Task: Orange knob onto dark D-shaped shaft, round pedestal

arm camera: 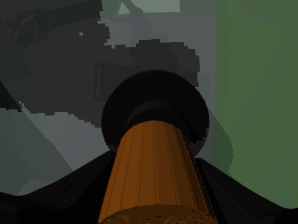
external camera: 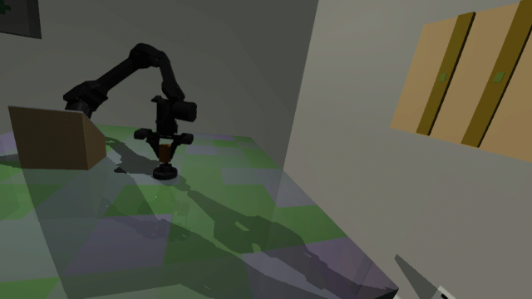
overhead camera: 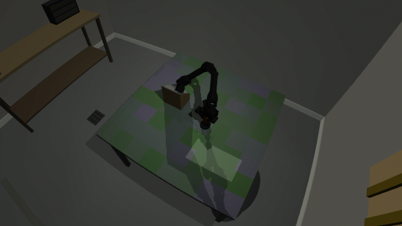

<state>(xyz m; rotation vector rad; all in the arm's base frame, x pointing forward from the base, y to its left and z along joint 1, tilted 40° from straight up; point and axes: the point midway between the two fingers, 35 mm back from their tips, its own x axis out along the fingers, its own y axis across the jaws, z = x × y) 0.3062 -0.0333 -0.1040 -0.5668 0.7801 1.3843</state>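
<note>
Right now the orange knob is 2 cm above my gripper tip. Round my gripper tip: dark round pedestal: 4 cm below.
</note>
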